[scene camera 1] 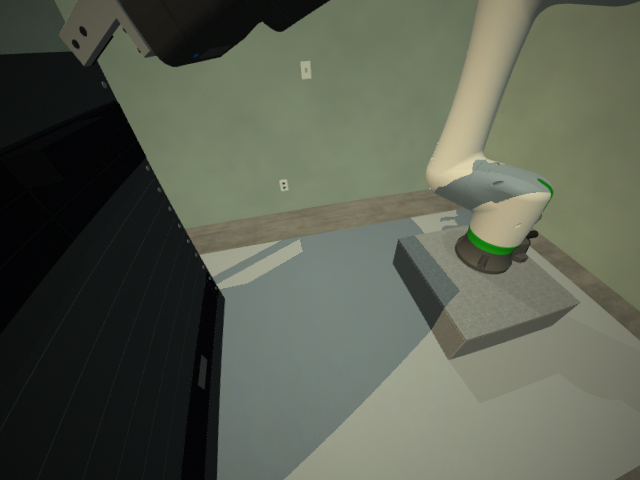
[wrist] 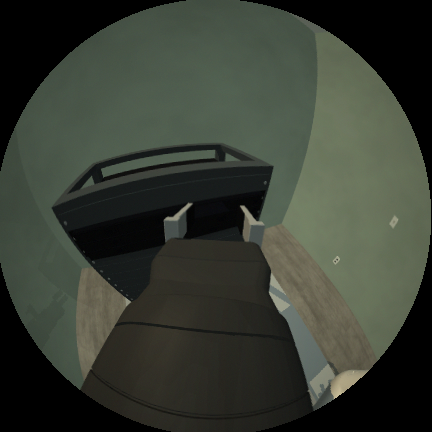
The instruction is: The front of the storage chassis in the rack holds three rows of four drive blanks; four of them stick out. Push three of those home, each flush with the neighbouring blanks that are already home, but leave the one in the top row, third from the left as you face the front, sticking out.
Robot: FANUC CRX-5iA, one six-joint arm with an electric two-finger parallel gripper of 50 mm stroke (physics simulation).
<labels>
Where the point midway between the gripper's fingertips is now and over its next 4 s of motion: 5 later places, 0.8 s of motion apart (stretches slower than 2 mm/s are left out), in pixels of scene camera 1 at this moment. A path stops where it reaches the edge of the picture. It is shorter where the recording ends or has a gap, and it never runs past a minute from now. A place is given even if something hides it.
My gripper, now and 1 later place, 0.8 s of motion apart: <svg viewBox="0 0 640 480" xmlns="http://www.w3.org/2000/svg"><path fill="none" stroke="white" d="M110 46L239 160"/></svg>
</labels>
